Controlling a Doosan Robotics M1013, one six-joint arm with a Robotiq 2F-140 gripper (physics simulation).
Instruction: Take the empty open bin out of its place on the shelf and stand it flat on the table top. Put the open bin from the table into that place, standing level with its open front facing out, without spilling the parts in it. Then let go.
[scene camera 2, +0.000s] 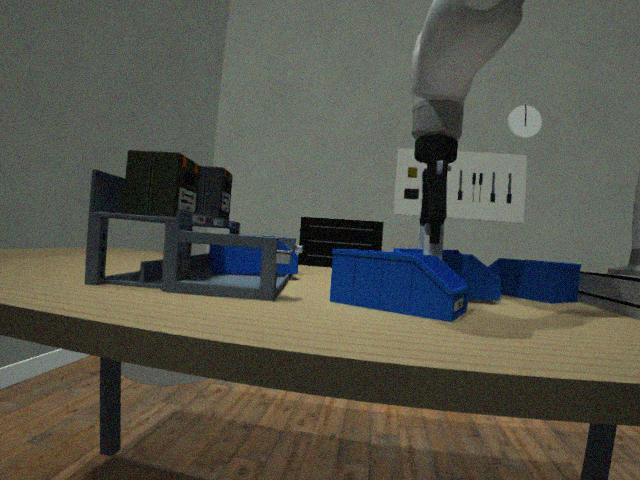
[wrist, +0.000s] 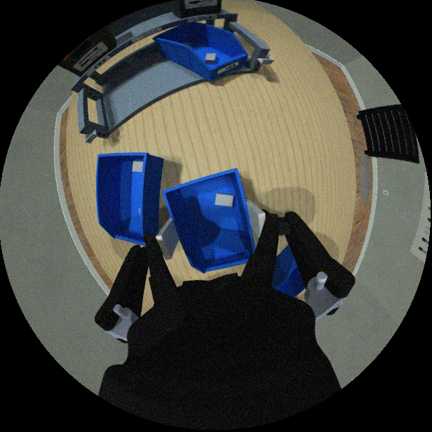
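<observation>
My gripper is shut on the middle blue open bin, its pale pads against both side walls. That bin has a pale square piece inside; whether it touches the table is unclear. A second blue bin stands beside it on the table, nearer scene camera 2, with pale pieces inside. Part of a third blue bin shows on the other side. The grey shelf holds another blue bin at its far side; the near place is vacant.
Two dark labelled boxes stand on the shelf's upper level. Latch-like fittings stick out at the shelf's front corners. A black slatted object stands beyond the table. The robot's base is partly visible at the far right.
</observation>
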